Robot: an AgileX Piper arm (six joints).
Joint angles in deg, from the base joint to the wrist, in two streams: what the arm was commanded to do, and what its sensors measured. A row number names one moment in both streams.
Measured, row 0: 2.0 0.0 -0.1 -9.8 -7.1 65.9
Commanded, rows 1 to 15: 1.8 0.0 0.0 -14.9 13.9 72.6; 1.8 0.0 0.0 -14.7 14.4 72.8; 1.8 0.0 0.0 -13.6 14.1 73.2; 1.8 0.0 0.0 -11.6 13.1 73.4; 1.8 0.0 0.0 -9.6 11.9 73.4; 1.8 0.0 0.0 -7.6 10.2 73.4; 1.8 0.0 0.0 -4.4 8.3 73.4; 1.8 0.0 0.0 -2.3 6.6 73.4; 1.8 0.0 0.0 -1.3 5.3 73.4; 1.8 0.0 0.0 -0.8 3.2 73.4; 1.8 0.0 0.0 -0.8 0.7 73.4; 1.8 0.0 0.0 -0.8 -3.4 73.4; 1.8 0.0 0.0 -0.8 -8.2 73.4; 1.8 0.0 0.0 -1.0 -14.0 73.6; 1.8 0.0 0.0 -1.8 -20.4 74.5
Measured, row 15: 2.0 0.0 0.0 -1.2 -1.6 73.5
